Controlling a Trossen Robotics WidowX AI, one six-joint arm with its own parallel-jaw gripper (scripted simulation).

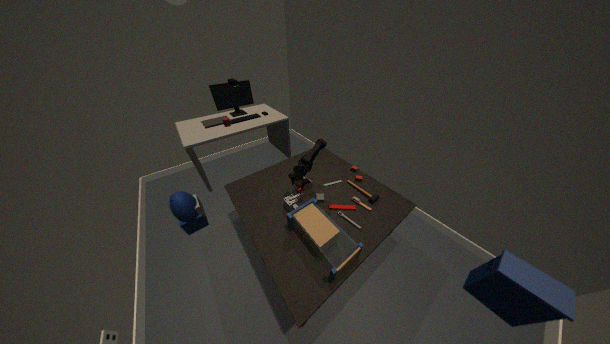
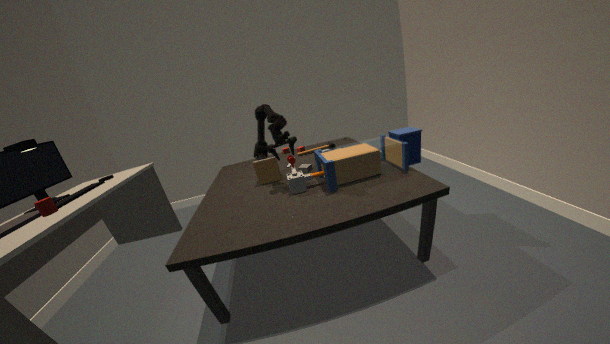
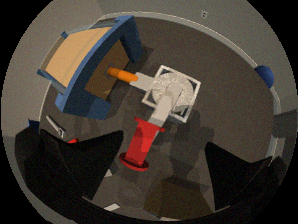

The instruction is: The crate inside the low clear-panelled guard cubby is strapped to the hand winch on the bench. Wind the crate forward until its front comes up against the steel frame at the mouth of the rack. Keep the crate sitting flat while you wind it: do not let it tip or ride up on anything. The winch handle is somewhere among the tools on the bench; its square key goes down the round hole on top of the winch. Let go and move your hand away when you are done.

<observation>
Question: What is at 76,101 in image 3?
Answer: A blue frame.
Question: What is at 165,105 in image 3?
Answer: A winch handle.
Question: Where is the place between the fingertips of my gripper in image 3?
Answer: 166,142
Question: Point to a grey hand winch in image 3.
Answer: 161,82
</observation>
